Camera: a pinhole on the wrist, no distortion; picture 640 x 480 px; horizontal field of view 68.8 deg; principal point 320.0 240.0 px. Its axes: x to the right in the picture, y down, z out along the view. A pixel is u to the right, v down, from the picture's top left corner.
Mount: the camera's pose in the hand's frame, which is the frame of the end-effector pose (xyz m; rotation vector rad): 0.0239 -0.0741 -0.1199 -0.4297 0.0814 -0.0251
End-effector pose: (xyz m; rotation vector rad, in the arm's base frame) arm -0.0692 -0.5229 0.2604 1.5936 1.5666 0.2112
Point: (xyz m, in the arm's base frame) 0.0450 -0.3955 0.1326
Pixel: 594 235
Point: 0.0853 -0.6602 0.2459
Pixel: 121 267
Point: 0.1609 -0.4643 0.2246
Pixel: 400 373
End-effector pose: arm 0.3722 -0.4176 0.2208 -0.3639 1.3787 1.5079
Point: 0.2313 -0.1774 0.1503
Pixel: 574 339
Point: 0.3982 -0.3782 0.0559
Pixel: outside the picture
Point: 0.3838 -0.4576 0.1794
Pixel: 192 235
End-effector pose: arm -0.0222 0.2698 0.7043 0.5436 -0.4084 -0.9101
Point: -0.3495 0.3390 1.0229
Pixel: 68 112
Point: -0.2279 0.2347 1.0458
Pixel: 214 155
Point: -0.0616 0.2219 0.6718
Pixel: 244 50
